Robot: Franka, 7 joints.
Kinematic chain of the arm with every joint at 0, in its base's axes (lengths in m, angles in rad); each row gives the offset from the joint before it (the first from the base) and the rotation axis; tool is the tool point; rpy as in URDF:
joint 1: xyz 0 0 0.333 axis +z
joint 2: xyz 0 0 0 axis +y
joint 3: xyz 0 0 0.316 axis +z
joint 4: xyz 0.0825 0 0 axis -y
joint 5: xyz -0.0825 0 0.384 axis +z
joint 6: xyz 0 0 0 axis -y
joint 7: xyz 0.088 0 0 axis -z
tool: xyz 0 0 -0.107 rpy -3.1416 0 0
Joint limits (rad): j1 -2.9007..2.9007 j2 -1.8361..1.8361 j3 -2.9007..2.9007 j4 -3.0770..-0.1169 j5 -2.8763..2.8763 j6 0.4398..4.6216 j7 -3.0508..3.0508
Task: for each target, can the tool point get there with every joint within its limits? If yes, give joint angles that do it. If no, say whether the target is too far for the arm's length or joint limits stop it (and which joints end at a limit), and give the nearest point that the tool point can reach.
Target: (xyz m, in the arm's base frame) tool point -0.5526 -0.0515 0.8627
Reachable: yes | joints 0.4591 -1.3005 0.1951 -0.9785 1.6340 1.3600 -0.2687
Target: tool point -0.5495 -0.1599 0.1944
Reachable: yes | joints -2.4470 0.5007 -0.3802 -2.0647 -0.9172 2.2976 0.3816
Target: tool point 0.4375 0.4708 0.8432
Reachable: yes | joints 1.5735 0.8331 -1.6647 -0.8626 -0.5626 2.1752 2.0376
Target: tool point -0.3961 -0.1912 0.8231
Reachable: yes | joints 0.3336 -1.4733 -0.4269 -1.3127 -1.6383 4.0894 1.0380
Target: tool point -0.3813 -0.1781 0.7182
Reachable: yes | joints -1.4006 -0.4115 -1.0376 -1.4502 0.1007 0.9502 -1.2091
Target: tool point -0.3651 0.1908 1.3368
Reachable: no: too far | nearest point -0.2887 0.1509 1.1267 | short by 0.227 m
